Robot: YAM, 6 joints.
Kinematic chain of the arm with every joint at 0, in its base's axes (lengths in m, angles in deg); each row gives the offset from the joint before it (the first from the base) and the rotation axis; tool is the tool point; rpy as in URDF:
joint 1: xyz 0 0 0.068 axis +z
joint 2: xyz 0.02 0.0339 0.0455 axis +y
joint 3: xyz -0.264 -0.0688 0 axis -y
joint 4: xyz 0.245 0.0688 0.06 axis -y
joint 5: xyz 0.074 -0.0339 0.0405 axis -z
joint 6: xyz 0.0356 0 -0.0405 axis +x
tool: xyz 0 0 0 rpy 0 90 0
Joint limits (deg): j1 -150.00..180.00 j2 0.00..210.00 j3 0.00..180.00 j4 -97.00..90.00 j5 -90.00..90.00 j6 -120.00..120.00
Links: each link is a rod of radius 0.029 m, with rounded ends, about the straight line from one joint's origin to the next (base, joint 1, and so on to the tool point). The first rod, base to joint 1, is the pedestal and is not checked.
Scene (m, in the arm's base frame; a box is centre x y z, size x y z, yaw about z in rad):
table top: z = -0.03
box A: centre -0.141 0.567 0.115 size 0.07 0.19 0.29 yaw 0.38
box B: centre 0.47 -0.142 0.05 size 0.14 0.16 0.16 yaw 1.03
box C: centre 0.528 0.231 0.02 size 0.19 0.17 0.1 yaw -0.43
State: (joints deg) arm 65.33 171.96 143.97 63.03 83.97 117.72
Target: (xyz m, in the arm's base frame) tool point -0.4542 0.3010 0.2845
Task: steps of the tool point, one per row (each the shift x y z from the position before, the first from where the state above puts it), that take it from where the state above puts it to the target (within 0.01 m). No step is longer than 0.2 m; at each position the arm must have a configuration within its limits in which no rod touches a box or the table.
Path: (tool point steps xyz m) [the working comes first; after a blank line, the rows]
Joints at the target: 150.21 158.74 146.29 82.27 90.00 117.72
Straight joint move there: touches box A.

1: -0.0951 0.0226 0.1234
2: -0.0974 -0.0205 0.1172
3: -0.0839 -0.0610 0.1048
4: -0.0564 -0.0932 0.0877
5: -0.0976 0.0348 -0.0601
6: -0.1072 0.0005 -0.0680
7: -0.1048 -0.0353 -0.0744
8: -0.0900 -0.0679 -0.0792

